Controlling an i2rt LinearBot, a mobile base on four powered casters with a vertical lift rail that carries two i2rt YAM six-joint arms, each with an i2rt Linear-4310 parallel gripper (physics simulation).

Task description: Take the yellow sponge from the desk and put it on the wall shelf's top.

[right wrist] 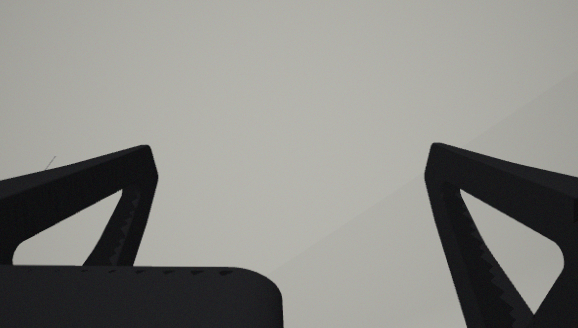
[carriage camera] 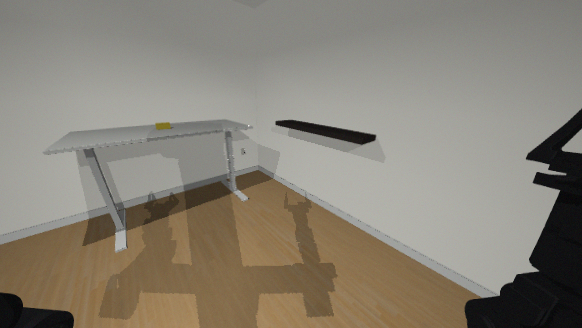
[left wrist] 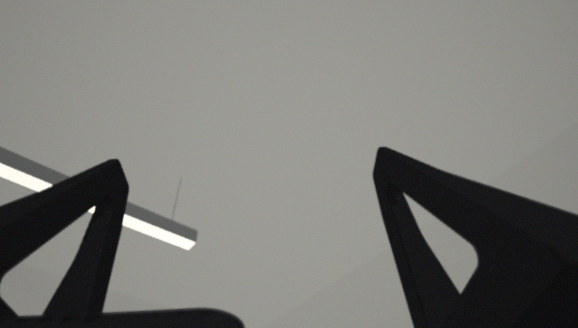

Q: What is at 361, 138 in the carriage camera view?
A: A dark wall shelf.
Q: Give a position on a grey desk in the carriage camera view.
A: At 86, 140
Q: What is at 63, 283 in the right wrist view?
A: The right gripper.
